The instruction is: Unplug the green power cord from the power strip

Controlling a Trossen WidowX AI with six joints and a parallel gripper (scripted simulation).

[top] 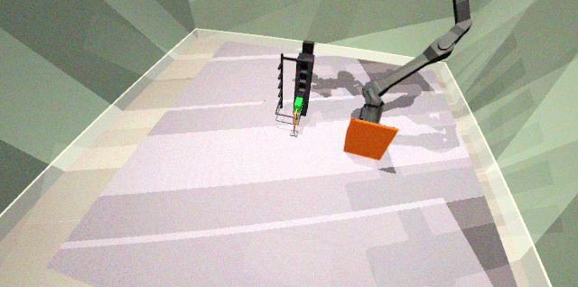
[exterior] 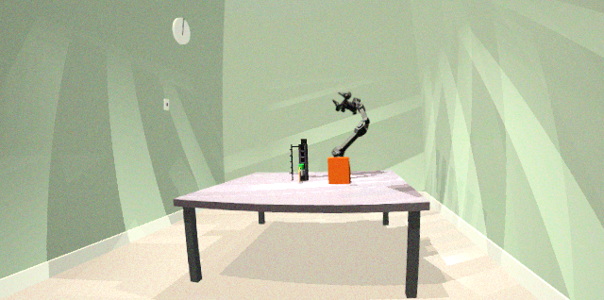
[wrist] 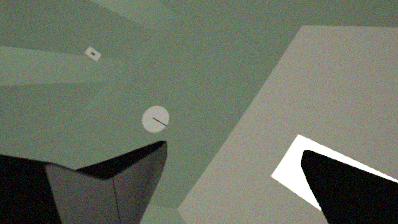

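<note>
Now: gripper tip 530 mm above the green plug, 250 mm short of it and 240 mm to the right of it.
</note>
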